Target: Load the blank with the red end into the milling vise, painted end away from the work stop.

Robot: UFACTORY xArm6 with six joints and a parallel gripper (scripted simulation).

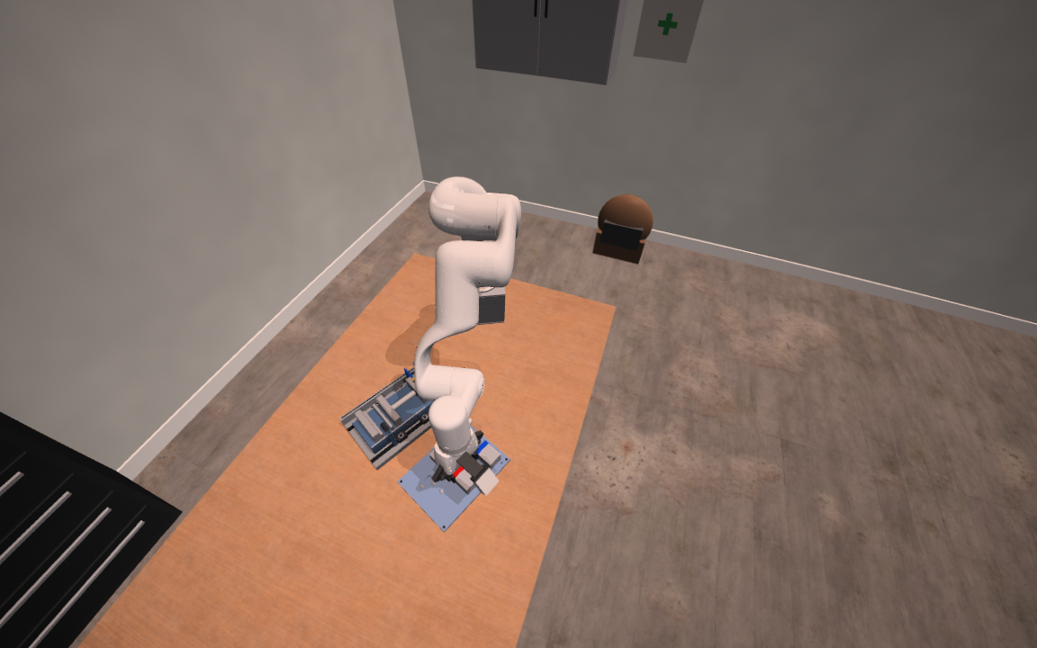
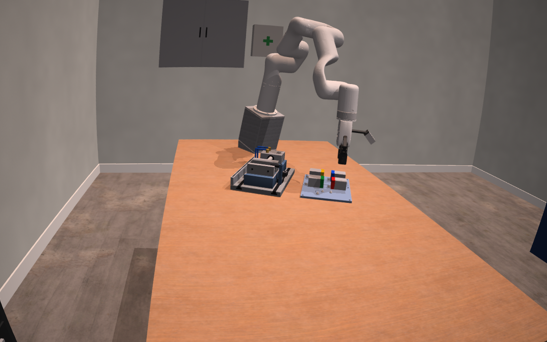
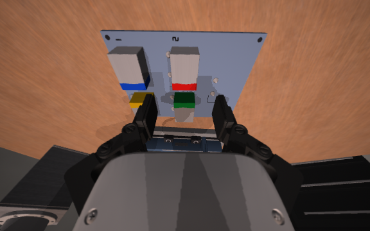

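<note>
Now: the red-ended blank 110 mm below my hand. From my hand the other things lie so: blue-ended blank 80 mm behind, 30 mm to the left, 110 mm below; green-ended blank 30 mm behind, 80 mm to the right, 110 mm below; infeed plate 20 mm behind, 40 mm to the right, 130 mm below.
</note>
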